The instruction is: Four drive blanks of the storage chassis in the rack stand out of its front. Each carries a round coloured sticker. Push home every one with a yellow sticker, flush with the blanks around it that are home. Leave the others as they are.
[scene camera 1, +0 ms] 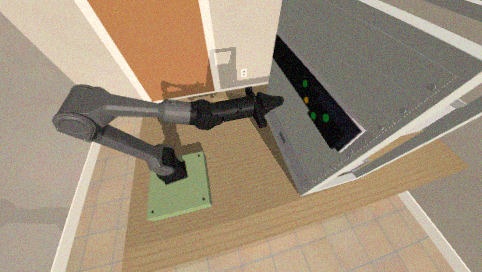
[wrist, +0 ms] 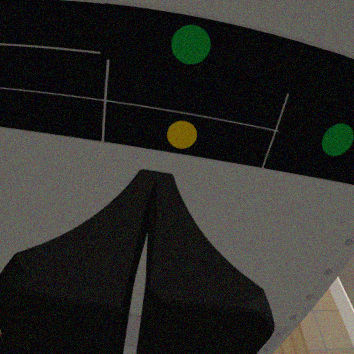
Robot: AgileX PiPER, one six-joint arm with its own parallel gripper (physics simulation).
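Note:
The chassis front (scene camera 1: 287,59) (wrist: 50,112) is a black band in the grey rack. A yellow sticker (scene camera 1: 306,100) (wrist: 182,134) is on a lower-row blank with thin pale seams around it. Its depth against its neighbours is hard to tell. A green sticker (scene camera 1: 305,83) (wrist: 191,44) above it in the wrist view looks larger. Another green sticker (scene camera 1: 313,115) (wrist: 337,139) is to its right there. A third green sticker (scene camera 1: 325,118) shows in the scene view. My gripper (scene camera 1: 283,100) (wrist: 153,191) is shut and empty, tips together, in front of the rack, below the yellow sticker in the wrist view.
The grey rack (scene camera 1: 400,75) (wrist: 240,210) surrounds the chassis, with its panel below the band. The arm's base stands on a green plate (scene camera 1: 185,200) on the wooden table (scene camera 1: 240,170). An orange door (scene camera 1: 155,40) and a wall outlet (scene camera 1: 244,73) are behind.

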